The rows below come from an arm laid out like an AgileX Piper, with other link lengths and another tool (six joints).
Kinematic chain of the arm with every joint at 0, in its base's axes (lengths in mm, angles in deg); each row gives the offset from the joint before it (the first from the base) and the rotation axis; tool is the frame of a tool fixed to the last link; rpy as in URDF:
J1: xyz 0 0 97.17 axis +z
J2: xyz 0 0 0 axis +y
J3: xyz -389.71 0 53.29 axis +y
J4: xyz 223.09 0 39.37 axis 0.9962 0 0.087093
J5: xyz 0 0 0 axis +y
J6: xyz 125.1 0 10.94 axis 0.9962 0 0.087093
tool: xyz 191.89 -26 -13.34 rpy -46.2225 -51.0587 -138.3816
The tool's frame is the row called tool.
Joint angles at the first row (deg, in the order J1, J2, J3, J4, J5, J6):
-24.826 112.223 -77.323 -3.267 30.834 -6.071
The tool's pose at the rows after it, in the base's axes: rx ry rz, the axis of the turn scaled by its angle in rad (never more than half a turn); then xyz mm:
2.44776, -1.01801, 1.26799, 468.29, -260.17, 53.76
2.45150, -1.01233, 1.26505, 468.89, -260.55, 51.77
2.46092, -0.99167, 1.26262, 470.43, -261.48, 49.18
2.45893, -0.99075, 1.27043, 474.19, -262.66, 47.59
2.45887, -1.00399, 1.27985, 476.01, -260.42, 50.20
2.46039, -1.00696, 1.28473, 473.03, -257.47, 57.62
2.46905, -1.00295, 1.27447, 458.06, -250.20, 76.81
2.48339, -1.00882, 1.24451, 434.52, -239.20, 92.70
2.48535, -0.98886, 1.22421, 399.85, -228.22, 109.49
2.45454, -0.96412, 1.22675, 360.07, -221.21, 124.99
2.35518, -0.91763, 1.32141, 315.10, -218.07, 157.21
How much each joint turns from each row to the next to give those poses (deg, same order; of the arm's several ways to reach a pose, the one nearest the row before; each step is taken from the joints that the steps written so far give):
0.001 0.224 -0.001 -0.001 -0.112 -0.042
-0.001 0.278 -0.062 0.000 -0.079 -0.246
0.001 0.434 -0.168 0.054 -0.120 -0.912
-0.001 0.450 -0.271 0.144 -0.489 -0.134
0.000 -0.215 -0.251 0.951 0.198 -0.341
0.001 -1.058 0.056 0.542 0.873 -0.389
-0.001 -3.091 0.305 0.268 3.267 -0.501
0.000 -3.614 1.388 0.123 3.528 -0.046
0.000 -5.379 4.193 -1.169 1.828 0.141
-0.001 -6.480 6.208 -2.928 -0.421 1.678
0.002 -10.327 8.118 -5.220 -2.906 3.347

